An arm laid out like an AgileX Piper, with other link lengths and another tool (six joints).
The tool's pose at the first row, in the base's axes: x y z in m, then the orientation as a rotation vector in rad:
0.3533, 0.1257, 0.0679, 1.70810, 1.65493, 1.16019
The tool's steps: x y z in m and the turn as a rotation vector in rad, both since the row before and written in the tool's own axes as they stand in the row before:
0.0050, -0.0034, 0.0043, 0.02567, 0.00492, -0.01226
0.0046, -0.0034, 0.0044, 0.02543, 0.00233, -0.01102
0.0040, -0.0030, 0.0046, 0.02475, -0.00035, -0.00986
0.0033, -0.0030, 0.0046, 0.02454, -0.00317, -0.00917
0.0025, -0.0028, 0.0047, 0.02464, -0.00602, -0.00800
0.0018, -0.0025, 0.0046, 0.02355, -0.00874, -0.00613
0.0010, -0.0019, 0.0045, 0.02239, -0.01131, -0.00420
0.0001, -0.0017, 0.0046, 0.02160, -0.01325, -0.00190
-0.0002, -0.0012, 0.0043, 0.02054, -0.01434, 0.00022
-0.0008, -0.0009, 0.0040, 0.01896, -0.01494, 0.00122
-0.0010, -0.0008, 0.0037, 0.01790, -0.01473, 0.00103
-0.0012, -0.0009, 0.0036, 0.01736, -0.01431, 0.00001
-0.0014, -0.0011, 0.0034, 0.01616, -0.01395, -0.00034
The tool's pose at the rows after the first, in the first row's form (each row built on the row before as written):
0.3545, 0.1319, 0.0640, 1.70968, 1.68785, 1.14305
0.3556, 0.1377, 0.0599, 1.71288, 1.71812, 1.12361
0.3570, 0.1429, 0.0558, 1.71739, 1.74534, 1.10205
0.3584, 0.1474, 0.0515, 1.72302, 1.77009, 1.07770
0.3600, 0.1511, 0.0470, 1.73042, 1.79225, 1.05050
0.3616, 0.1540, 0.0426, 1.73958, 1.81039, 1.02174
0.3636, 0.1560, 0.0385, 1.75045, 1.82447, 0.99166
0.3658, 0.1571, 0.0343, 1.76349, 1.83489, 0.96081
0.3681, 0.1578, 0.0305, 1.77816, 1.84205, 0.93022
0.3703, 0.1578, 0.0270, 1.79285, 1.84665, 0.90040
0.3724, 0.1574, 0.0237, 1.80647, 1.85048, 0.87140
0.3743, 0.1568, 0.0203, 1.81842, 1.85471, 0.84276
0.3758, 0.1559, 0.0169, 1.82905, 1.85834, 0.81520

